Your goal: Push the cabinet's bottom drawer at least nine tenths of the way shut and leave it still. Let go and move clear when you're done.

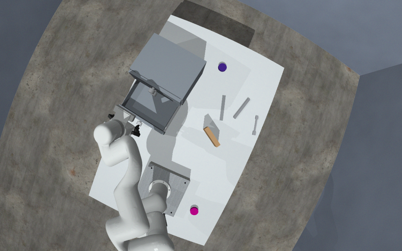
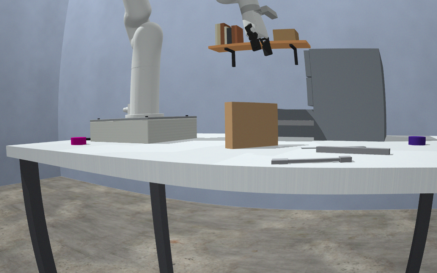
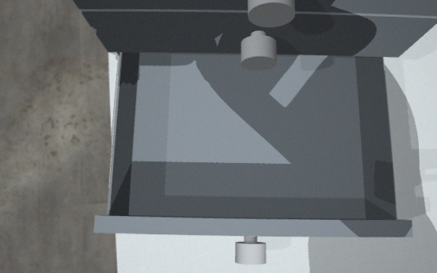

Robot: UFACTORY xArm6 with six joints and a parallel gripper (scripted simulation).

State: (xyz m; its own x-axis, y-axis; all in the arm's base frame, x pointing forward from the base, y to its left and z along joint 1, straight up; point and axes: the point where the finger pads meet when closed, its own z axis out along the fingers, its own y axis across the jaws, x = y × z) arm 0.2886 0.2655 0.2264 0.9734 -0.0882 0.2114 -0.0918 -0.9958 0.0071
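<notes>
Right now the drawer is 27 cm below my hand, 13 cm ahead of it and 1 cm to the right of it. Round my hand: magenta disc: 51 cm to the right, 34 cm behind, 28 cm below; then block: 40 cm to the right, 25 cm below, 11 cm ahead; then purple disc: 51 cm ahead, 28 cm to the right, 28 cm below.
</notes>
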